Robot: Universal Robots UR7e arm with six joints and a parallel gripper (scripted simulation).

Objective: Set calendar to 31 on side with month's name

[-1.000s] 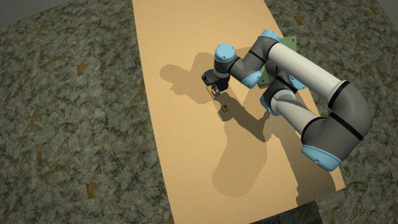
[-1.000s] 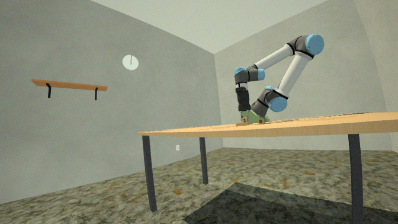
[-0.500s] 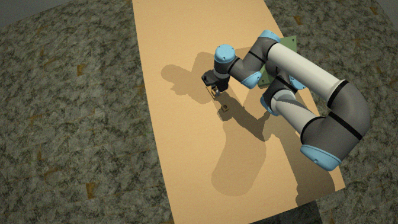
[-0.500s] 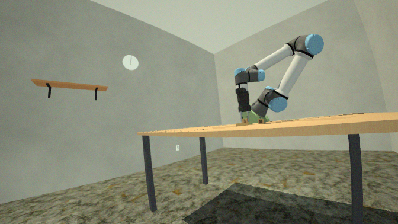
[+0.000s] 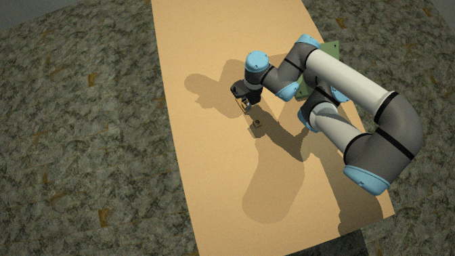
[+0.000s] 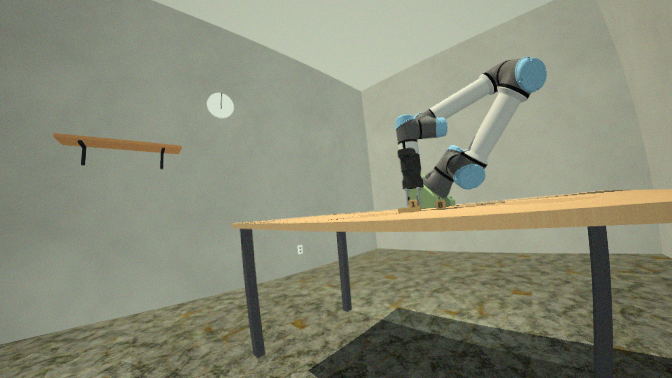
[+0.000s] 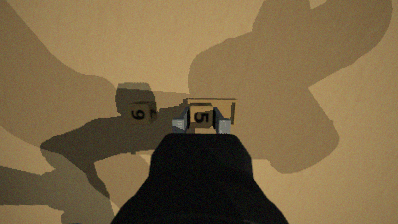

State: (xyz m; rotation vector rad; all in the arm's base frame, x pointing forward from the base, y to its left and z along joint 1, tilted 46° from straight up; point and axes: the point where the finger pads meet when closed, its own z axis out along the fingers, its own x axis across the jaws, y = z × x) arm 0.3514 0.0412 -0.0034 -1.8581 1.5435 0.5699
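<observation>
My gripper is now 20 mm to the left of the wooden tray and 30 mm above it.
</observation>
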